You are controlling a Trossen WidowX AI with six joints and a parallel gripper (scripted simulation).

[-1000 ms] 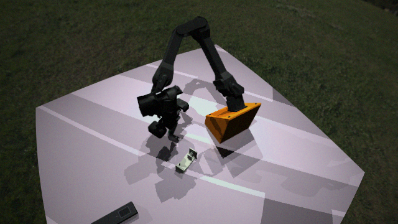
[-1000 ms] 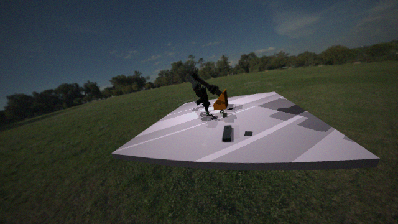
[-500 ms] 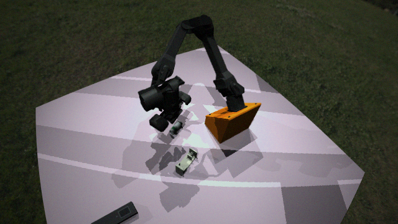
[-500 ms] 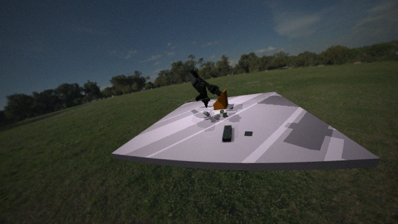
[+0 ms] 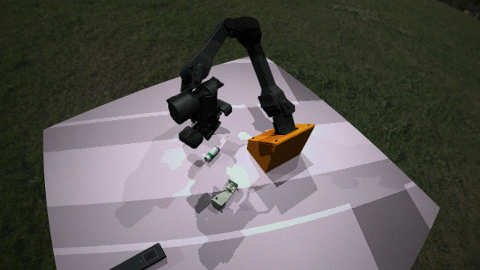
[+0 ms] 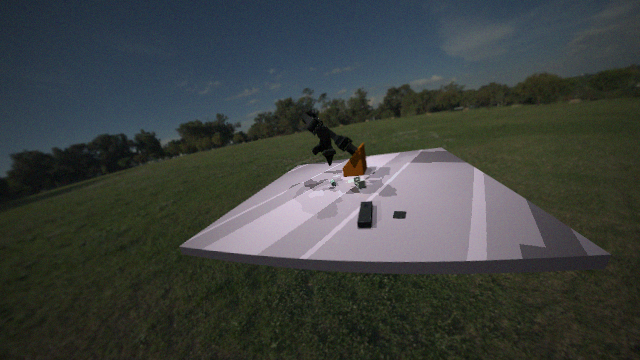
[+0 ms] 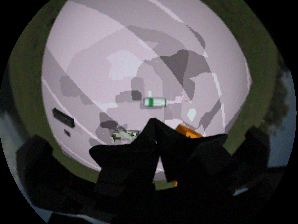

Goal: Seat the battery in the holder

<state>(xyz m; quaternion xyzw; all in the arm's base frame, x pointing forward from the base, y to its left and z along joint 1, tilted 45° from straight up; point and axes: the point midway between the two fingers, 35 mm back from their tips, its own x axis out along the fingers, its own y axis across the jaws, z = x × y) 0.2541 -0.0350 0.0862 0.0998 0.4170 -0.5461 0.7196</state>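
The battery lies 2 cm behind my gripper tip, 1 cm to the right of it and 11 cm below it. Round my gripper tip: remote battery door: 33 cm ahead, 37 cm to the left, 12 cm below; black remote: 34 cm ahead, 25 cm to the left, 10 cm below.
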